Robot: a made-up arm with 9 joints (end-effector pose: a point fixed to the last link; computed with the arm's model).
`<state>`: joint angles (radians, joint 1 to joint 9).
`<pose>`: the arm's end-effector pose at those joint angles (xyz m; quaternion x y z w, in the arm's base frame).
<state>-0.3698 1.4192 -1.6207 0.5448 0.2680 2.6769 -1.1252 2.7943 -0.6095</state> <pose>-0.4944 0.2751 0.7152 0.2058 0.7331 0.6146 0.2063</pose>
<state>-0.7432 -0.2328 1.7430 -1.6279 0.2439 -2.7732 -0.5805 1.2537 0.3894</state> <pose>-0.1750 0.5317 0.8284 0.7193 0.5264 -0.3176 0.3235</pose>
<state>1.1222 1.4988 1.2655 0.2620 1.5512 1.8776 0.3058 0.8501 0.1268</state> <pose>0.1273 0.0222 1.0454 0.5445 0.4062 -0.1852 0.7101</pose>
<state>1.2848 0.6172 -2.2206 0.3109 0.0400 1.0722 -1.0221 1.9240 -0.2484</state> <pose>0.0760 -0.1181 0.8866 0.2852 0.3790 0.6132 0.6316</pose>
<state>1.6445 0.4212 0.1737 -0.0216 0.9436 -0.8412 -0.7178 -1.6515 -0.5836</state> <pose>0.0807 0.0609 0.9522 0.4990 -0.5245 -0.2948 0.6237</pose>
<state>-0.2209 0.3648 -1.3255 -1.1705 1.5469 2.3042 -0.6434 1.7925 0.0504</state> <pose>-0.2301 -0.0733 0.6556 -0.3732 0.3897 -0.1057 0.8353</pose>
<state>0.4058 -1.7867 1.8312 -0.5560 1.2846 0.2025 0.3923 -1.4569 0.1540</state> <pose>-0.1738 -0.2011 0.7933 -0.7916 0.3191 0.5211 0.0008</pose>
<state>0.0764 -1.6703 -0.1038 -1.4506 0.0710 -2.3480 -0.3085 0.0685 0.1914</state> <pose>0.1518 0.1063 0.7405 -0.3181 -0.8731 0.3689 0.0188</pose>
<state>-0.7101 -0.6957 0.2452 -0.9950 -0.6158 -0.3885 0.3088 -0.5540 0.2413</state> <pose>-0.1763 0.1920 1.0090 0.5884 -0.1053 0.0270 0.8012</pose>
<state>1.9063 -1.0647 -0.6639 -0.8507 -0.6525 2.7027 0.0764 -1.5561 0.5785</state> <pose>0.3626 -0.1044 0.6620 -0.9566 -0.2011 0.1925 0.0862</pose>
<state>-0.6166 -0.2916 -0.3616 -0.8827 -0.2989 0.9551 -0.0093 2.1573 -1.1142</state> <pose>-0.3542 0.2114 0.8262 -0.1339 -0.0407 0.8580 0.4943</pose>
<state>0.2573 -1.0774 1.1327 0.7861 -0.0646 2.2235 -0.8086 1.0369 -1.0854</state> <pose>0.1756 -0.2387 0.8767 0.1820 0.1524 -0.9165 0.3219</pose>
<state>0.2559 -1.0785 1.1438 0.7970 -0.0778 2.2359 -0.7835 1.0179 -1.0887</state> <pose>0.1748 -0.2423 0.8811 0.1866 0.1597 -0.9149 0.3203</pose>
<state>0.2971 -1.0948 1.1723 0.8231 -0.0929 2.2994 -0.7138 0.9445 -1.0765</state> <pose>0.1975 -0.2439 0.8960 0.1937 0.1857 -0.9017 0.3391</pose>
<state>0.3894 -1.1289 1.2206 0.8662 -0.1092 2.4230 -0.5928 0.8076 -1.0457</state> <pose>0.2498 -0.2385 0.9217 0.1899 0.2375 -0.8721 0.3834</pose>
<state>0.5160 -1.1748 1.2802 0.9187 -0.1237 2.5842 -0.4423 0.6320 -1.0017</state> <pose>0.3232 -0.2184 0.9513 0.1551 0.3046 -0.8279 0.4447</pose>
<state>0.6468 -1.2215 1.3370 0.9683 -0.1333 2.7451 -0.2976 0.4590 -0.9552</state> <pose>0.3980 -0.1819 0.9769 0.0895 0.3616 -0.7771 0.5073</pose>
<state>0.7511 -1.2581 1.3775 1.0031 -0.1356 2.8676 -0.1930 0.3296 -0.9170</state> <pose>0.4539 -0.1407 0.9935 0.0224 0.3920 -0.7328 0.5557</pose>
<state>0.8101 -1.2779 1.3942 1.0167 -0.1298 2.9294 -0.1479 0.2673 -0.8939</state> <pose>0.4817 -0.1124 1.0006 -0.0152 0.4001 -0.7076 0.5822</pose>
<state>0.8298 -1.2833 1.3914 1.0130 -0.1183 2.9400 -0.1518 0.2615 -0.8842</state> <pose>0.4879 -0.1014 1.0011 -0.0207 0.3976 -0.7017 0.5908</pose>
